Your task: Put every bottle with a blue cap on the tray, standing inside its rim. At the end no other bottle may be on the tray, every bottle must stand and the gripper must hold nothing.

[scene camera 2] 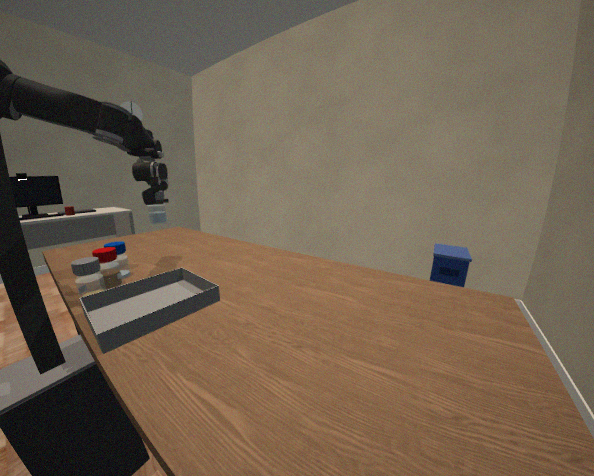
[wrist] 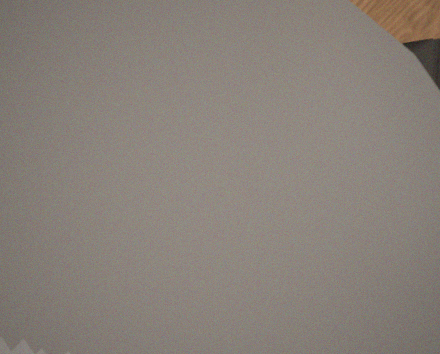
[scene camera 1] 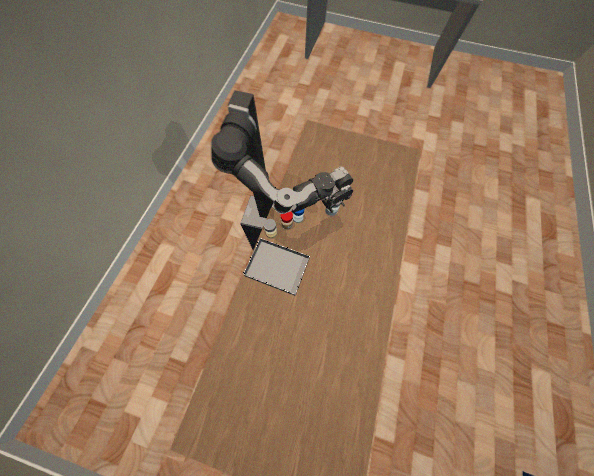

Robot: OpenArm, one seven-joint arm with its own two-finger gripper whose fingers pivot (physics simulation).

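Observation:
My gripper [scene camera 1: 333, 203] [scene camera 2: 158, 202] is shut on a bottle with pale blue contents [scene camera 1: 332, 211] [scene camera 2: 157, 217] and holds it upright, high above the table. Its cap is mostly hidden in the scene views; a large grey surface [wrist: 215, 175], apparently the cap, fills most of the wrist view. A blue-capped bottle [scene camera 1: 298, 215] [scene camera 2: 115, 247], a red-capped bottle [scene camera 1: 287, 218] [scene camera 2: 104, 255] and a grey-capped bottle [scene camera 1: 270, 225] [scene camera 2: 86, 266] stand in a row on the table. The grey tray [scene camera 1: 303, 275] [scene camera 2: 160, 320] has no bottle on it.
The row stands beside the tray, with the grey-capped bottle nearest it. The arm's base post [scene camera 2: 25, 280] rises at the table's edge. A blue bin [scene camera 2: 450, 267] stands beyond the table, and a desk with a monitor [scene camera 2: 42, 190] is at the back.

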